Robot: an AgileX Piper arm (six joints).
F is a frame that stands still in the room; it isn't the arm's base.
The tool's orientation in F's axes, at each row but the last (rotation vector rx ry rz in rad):
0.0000, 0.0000, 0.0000
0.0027, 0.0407, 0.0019
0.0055, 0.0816, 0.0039
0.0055, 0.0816, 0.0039
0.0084, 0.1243, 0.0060
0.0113, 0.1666, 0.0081
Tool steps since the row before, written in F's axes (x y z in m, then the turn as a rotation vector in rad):
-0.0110, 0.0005, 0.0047, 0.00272, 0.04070, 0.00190
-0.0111, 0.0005, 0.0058, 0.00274, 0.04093, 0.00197
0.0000, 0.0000, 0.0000, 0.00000, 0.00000, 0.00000
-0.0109, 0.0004, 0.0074, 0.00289, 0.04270, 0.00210
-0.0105, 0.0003, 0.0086, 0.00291, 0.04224, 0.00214
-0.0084, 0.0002, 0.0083, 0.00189, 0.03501, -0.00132
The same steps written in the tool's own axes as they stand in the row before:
-0.0110, 0.0005, 0.0047, 0.00272, 0.04070, 0.00190
-0.0113, 0.0005, 0.0053, 0.00274, 0.04093, 0.00197
0.0000, 0.0000, 0.0000, 0.00000, 0.00000, 0.00000
-0.0115, 0.0005, 0.0065, 0.00289, 0.04270, 0.00210
-0.0115, 0.0004, 0.0072, 0.00290, 0.04224, 0.00215
-0.0097, 0.0004, 0.0068, 0.00240, 0.03498, -0.00136

